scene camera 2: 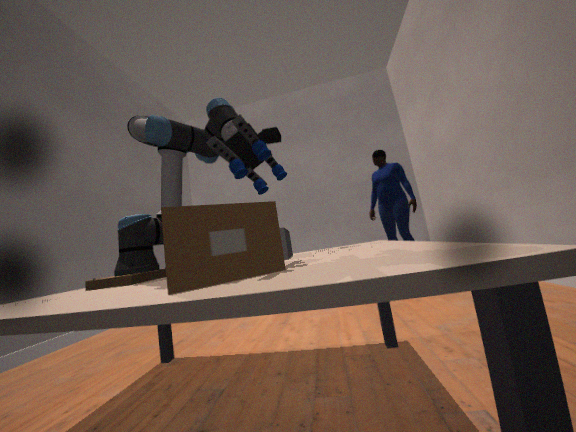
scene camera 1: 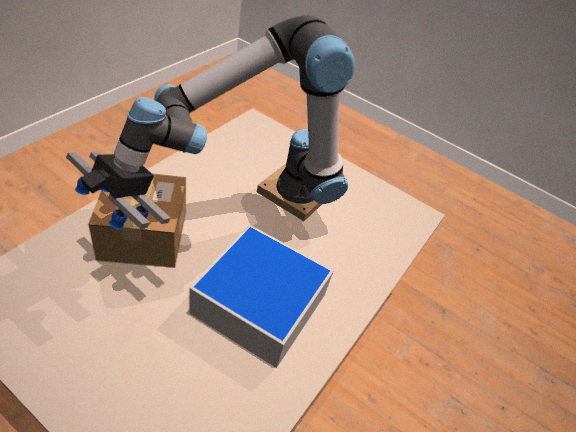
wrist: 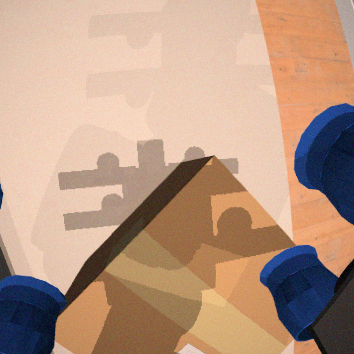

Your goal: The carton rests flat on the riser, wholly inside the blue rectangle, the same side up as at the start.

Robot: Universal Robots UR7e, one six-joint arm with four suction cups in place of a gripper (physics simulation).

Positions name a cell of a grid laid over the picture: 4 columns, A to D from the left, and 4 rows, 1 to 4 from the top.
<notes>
My suction head (wrist: D4) carries nothing. The cup hangs 22 cm from the middle of a brown carton (scene camera 2: B3), above it. The table carries a grey riser with blue rectangle (scene camera 1: B3).
The brown carton is seen too in scene camera 1 (scene camera 1: B3) and in the wrist view (wrist: C3).
</notes>
